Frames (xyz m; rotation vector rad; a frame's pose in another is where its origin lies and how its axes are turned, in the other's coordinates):
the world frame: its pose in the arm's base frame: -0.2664 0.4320 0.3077 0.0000 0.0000 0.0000
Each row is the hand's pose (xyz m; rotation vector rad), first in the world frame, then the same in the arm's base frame.
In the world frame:
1: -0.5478 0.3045 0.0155 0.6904 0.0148 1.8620
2: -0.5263 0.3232 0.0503 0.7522 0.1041 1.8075
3: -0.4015 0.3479 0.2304 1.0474 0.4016 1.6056
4: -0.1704 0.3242 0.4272 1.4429 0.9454 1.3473
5: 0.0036 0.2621 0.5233 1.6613 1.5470 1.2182
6: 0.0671 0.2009 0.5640 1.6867 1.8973 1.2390
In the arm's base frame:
1: -0.8142 0.7365 0.3232 0.6904 0.0148 1.8620
2: -0.7927 0.7552 0.3580 0.7522 0.1041 1.8075
3: -0.6679 0.7799 0.5381 1.0474 0.4016 1.6056
4: -0.4368 0.7562 0.7349 1.4429 0.9454 1.3473
5: -0.2628 0.6941 0.8310 1.6613 1.5470 1.2182
6: -0.1993 0.6329 0.8717 1.6867 1.8973 1.2390

